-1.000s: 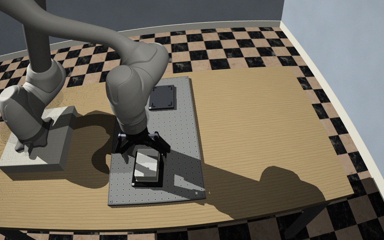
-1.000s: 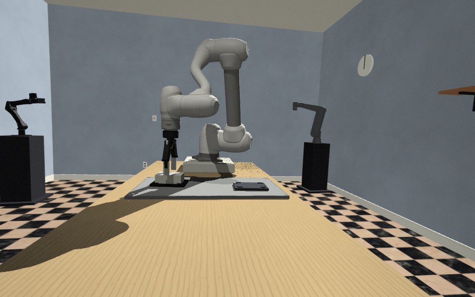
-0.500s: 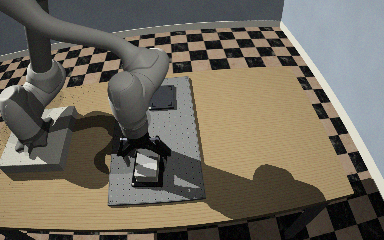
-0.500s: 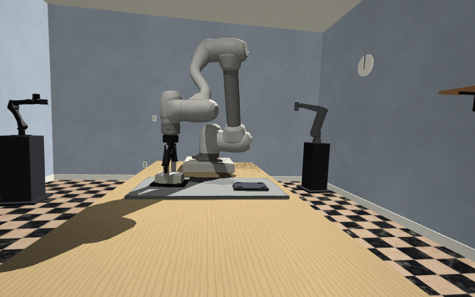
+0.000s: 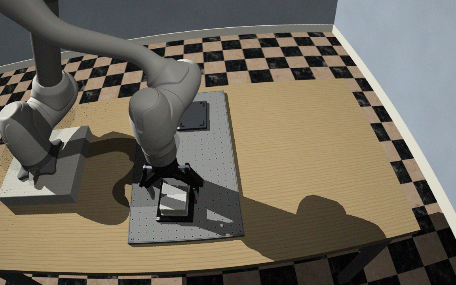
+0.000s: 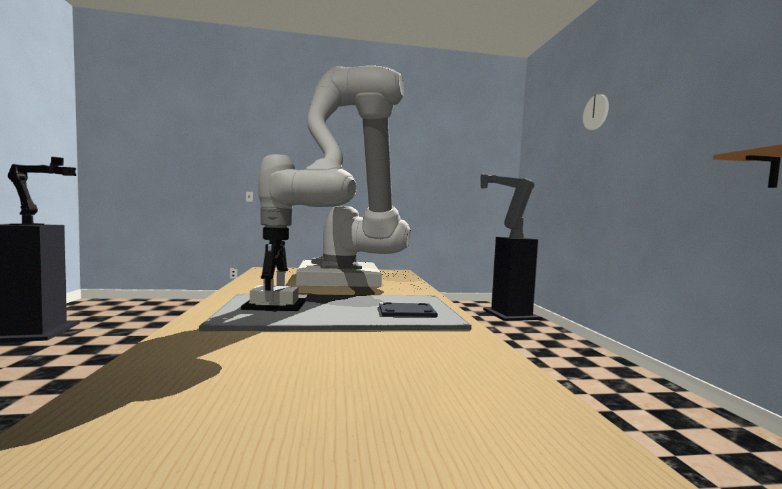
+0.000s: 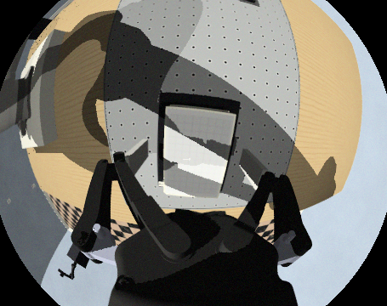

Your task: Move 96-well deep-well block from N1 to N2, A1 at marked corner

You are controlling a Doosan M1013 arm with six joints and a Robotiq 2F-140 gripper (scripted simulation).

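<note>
Right now my hand is 10 mm above the white deep-well block. Also, from my hand: plate nest (30 mm below).
</note>
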